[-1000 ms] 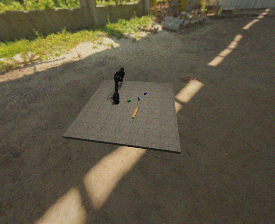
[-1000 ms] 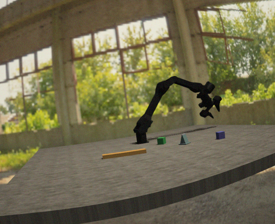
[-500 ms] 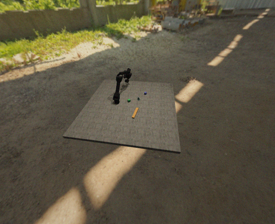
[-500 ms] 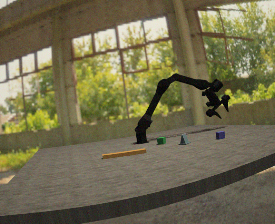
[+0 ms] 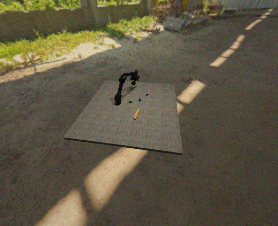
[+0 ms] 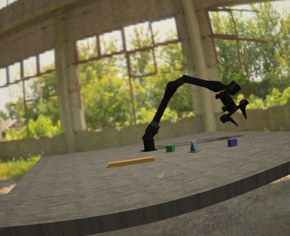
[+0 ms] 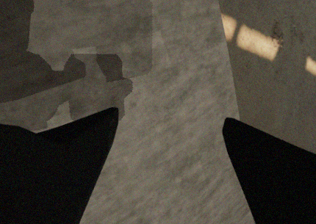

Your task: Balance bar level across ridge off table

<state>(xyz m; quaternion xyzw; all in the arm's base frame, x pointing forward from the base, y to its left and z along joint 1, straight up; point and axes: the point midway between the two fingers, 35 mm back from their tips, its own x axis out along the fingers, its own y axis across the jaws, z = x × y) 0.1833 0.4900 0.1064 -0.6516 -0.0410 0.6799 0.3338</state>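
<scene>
The bar lies 690 mm to the right of my gripper tip, 130 mm ahead of it and 70 mm below it. From my gripper tip the other things lie so: green cube (460 mm to the right, 60 mm below, 10 mm behind); then blue cube (240 mm to the right, 210 mm ahead, 60 mm below).
</scene>
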